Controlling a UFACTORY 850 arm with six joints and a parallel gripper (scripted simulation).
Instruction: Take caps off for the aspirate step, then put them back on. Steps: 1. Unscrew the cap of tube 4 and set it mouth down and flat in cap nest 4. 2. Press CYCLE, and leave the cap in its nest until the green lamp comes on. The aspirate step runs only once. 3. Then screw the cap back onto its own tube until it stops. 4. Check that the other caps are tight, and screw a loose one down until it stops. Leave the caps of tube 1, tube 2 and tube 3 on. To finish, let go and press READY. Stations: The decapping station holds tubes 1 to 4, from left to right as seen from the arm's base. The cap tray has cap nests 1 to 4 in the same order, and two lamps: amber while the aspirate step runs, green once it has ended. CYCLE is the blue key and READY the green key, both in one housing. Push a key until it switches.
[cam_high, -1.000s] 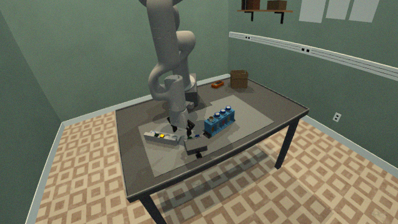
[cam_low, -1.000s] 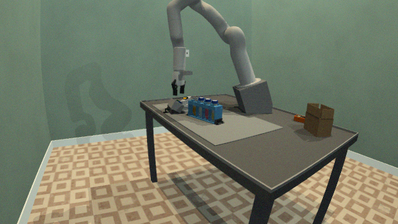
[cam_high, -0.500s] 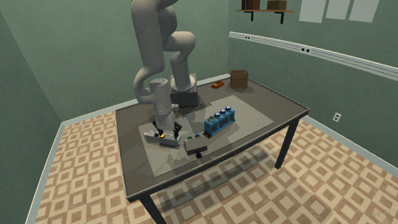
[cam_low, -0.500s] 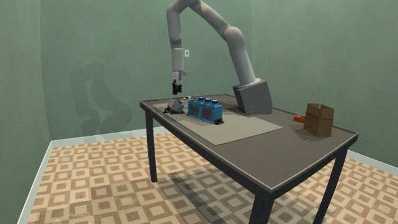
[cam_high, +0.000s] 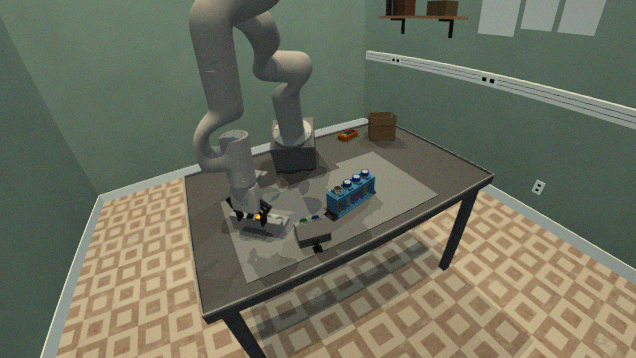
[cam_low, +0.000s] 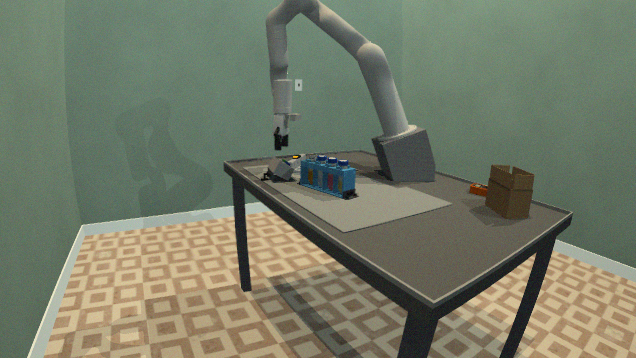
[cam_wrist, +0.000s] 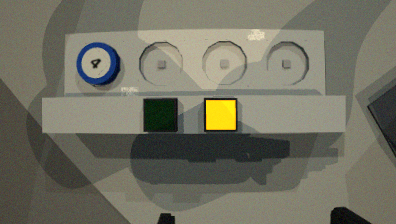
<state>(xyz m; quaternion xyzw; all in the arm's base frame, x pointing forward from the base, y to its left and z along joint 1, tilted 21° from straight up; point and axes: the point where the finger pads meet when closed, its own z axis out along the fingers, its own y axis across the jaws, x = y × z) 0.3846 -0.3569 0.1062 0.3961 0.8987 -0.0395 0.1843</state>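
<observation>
Now: hand 16 cm past the blue cap marked 4, 9 cm above it and 1 cm to the right of it. Round my hand: blue key (20 cm to the left, 8 cm ahead, 4 cm below); then green key (16 cm to the left, 7 cm ahead, 4 cm below); then grey key housing (18 cm to the left, 10 cm ahead, 5 cm below).
</observation>
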